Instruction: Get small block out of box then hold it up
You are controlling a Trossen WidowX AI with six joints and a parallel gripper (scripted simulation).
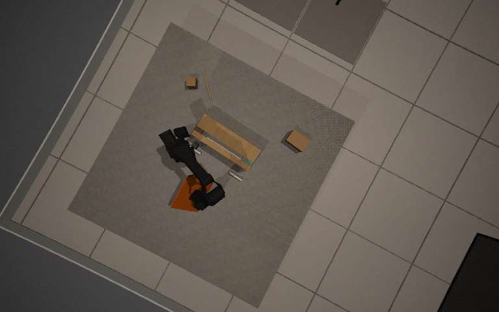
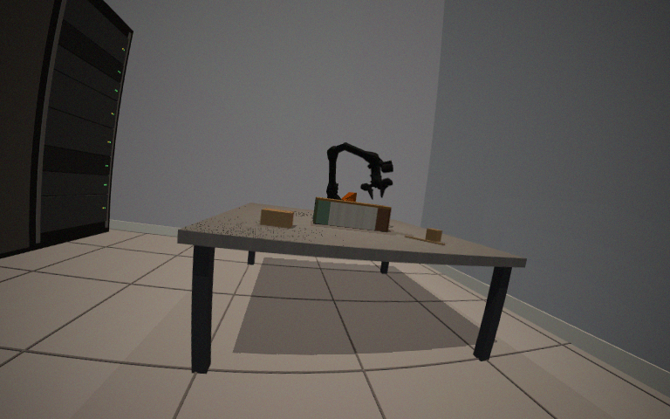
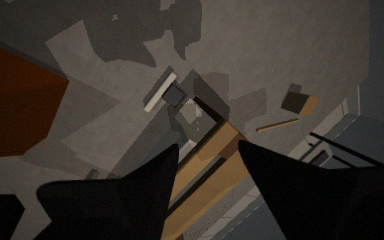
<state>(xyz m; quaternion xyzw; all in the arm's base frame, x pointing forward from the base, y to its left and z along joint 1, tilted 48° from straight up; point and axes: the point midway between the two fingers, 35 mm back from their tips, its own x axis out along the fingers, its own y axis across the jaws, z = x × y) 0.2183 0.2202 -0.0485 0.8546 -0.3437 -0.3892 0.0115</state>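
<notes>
Now: the small dark block 150 mm below my gripper tip and 20 mm behind it. From my gripper tip the other things lie so: thin wooden stick: 330 mm ahead, 160 mm to the left, 160 mm below; clear-fronted box: 160 mm to the right, 100 mm below, 70 mm ahead; small tan cube: 280 mm ahead, 230 mm to the left, 140 mm below.
</notes>
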